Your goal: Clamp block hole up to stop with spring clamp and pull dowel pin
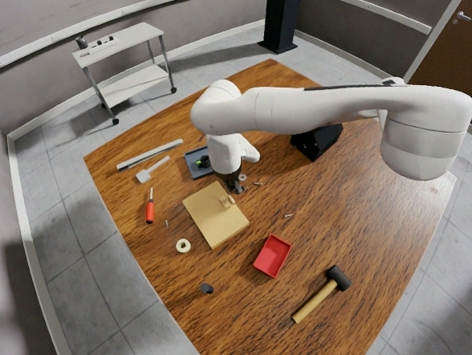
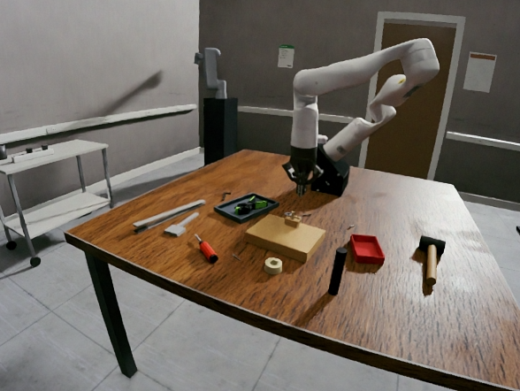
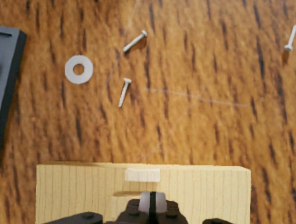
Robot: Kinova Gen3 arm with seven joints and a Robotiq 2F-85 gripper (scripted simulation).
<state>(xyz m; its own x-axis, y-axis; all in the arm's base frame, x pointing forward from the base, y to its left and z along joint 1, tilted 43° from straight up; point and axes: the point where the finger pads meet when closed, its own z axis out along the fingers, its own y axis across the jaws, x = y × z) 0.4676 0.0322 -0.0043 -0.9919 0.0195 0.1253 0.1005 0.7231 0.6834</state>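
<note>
Right now the pale dowel pin is 90 mm below my hand, 20 mm ahead of it and 10 mm to the right of it. From my hand the other things lie so: wooden block (110 mm below, 20 mm ahead, 10 mm to the right); bench board (120 mm below, 60 mm ahead, 10 mm to the right); red bin (220 mm to the left, 140 mm below, 10 mm ahead).
</note>
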